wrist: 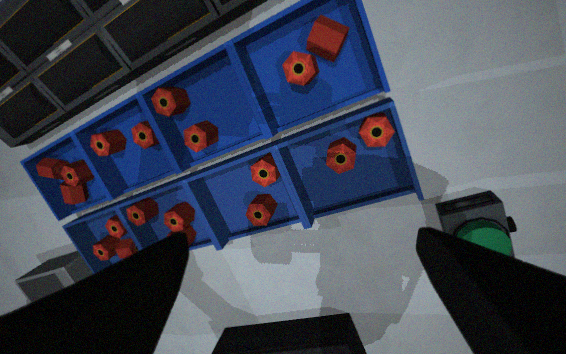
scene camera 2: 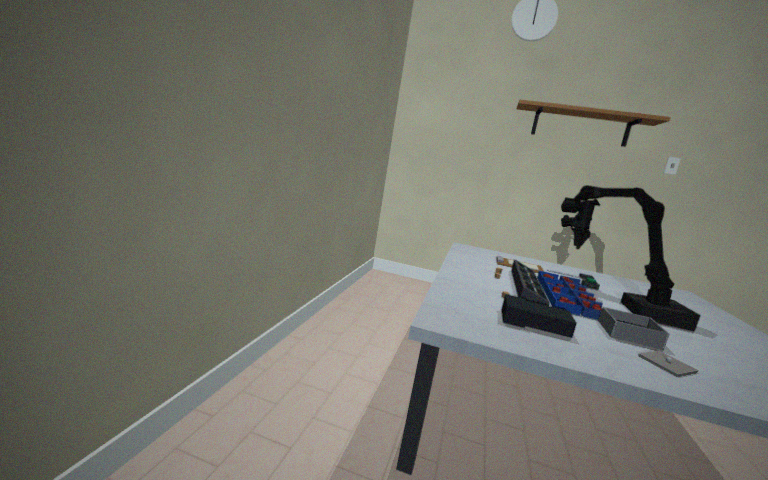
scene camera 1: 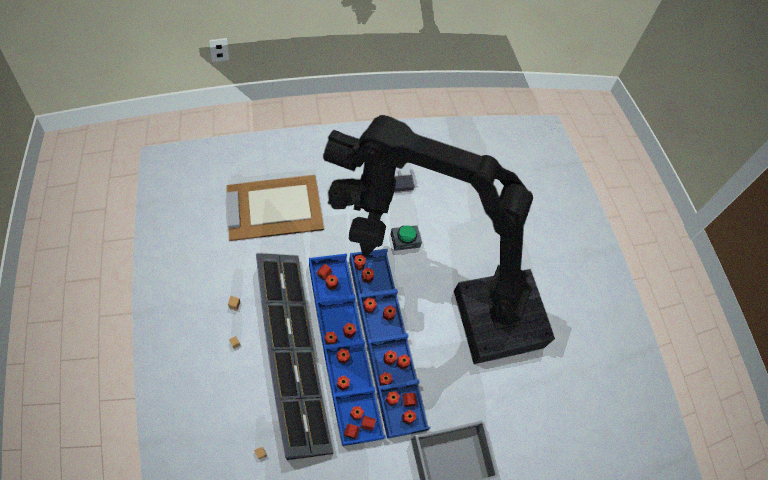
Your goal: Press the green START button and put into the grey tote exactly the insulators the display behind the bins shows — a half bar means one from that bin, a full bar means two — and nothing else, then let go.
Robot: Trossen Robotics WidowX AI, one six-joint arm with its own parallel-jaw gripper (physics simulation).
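My gripper [scene camera 1: 368,250] [scene camera 2: 578,245] [wrist: 303,241] is open and empty, high above the table near the front bin row's far end. The green START button [scene camera 1: 407,233] [scene camera 2: 591,280] [wrist: 485,237] sits on a dark box, partly behind a finger in the wrist view. Two rows of blue bins [scene camera 1: 339,315] [wrist: 235,100] hold red insulators [scene camera 1: 331,281] [wrist: 299,68], some upright and some lying. The display [scene camera 1: 286,373] [scene camera 2: 527,281] [wrist: 77,57] behind them has dark windows with no lit bars visible. The grey tote [scene camera 1: 489,452] [scene camera 2: 634,335] stands past the bins' near end; its visible floor is bare.
A wooden board with a pale sheet [scene camera 1: 279,204] lies at the far left. Small wooden blocks [scene camera 1: 233,302] lie behind the display. A grey bracket [scene camera 1: 404,181] stands beyond the button. A long black box [scene camera 2: 538,316] and a flat plate [scene camera 2: 665,363] lie near the table edge.
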